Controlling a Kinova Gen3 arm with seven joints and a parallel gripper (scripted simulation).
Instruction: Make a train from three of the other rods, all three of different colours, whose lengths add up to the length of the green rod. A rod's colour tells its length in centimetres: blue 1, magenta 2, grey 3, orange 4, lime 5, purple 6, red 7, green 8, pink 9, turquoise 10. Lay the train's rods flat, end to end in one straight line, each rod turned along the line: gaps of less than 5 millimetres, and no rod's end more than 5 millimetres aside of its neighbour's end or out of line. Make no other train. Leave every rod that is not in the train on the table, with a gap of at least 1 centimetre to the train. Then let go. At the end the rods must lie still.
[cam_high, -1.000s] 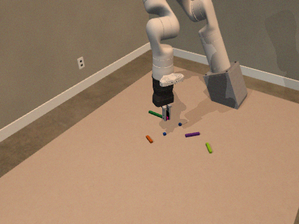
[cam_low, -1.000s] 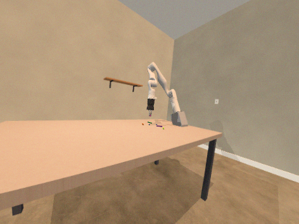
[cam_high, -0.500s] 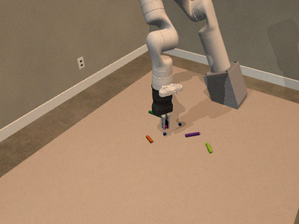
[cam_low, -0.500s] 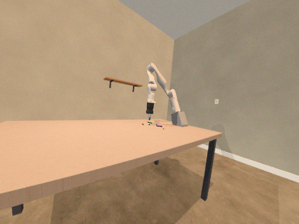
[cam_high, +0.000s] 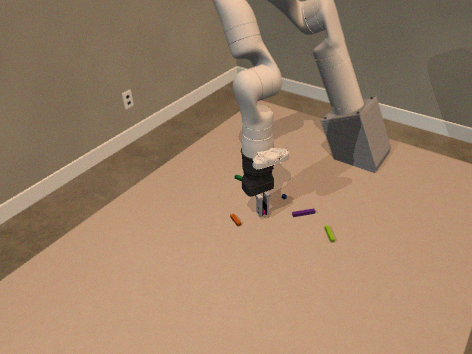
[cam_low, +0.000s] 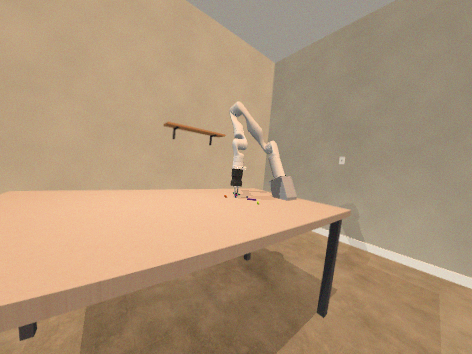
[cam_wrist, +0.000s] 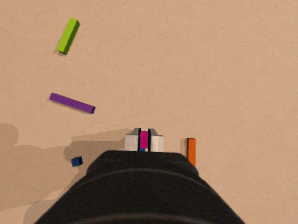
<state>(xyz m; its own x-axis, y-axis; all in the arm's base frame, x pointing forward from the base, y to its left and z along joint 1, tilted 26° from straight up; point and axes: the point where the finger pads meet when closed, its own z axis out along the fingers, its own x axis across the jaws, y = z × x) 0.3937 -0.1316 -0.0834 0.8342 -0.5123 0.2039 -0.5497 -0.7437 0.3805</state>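
Now: the magenta rod 10 mm below my hand. Round my hand: green rod 110 mm to the right, 110 mm behind, 30 mm below; orange rod 60 mm to the right, 40 mm ahead, 30 mm below; purple rod 90 mm to the left, 60 mm behind, 30 mm below.
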